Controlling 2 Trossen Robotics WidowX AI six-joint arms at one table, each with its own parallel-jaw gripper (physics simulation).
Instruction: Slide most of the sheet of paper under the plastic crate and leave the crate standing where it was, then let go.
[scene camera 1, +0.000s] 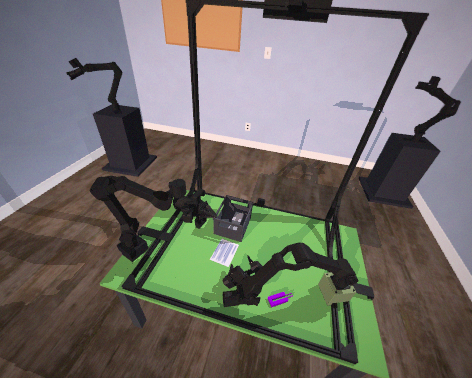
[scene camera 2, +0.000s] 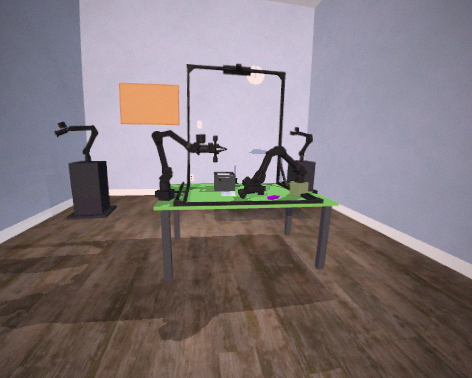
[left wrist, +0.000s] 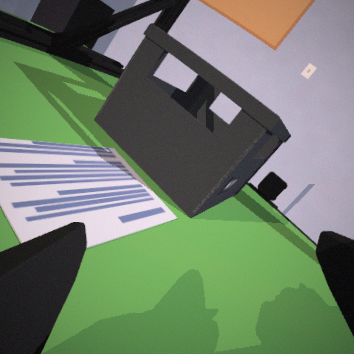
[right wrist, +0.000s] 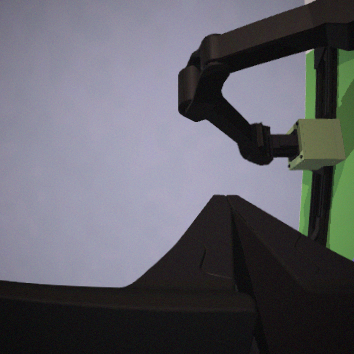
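The striped white sheet of paper (scene camera 1: 225, 253) (scene camera 2: 228, 193) (left wrist: 70, 182) lies on the table in front of the plastic crate. The dark grey crate (scene camera 1: 229, 229) (scene camera 2: 224, 185) (left wrist: 165, 150) stands upright; in the left wrist view a narrow green strip separates its bottom edge from the paper. My left gripper (scene camera 1: 240, 270) (left wrist: 203, 238) is open and empty, low over the table just right of the paper in scene camera 1. My right gripper (scene camera 1: 214, 216) (scene camera 2: 225, 149) (right wrist: 223, 206) is shut and empty, raised above the table near the crate.
A purple object (scene camera 1: 278, 299) (scene camera 2: 273, 197) lies on the table near the left arm. A pale green box (scene camera 1: 336, 292) (scene camera 2: 299, 188) (right wrist: 321, 142) is at that arm's base. Black rails run along the table's sides and front edge, and a tall black frame (scene camera 1: 195, 100) (scene camera 2: 188, 125) stands over it.
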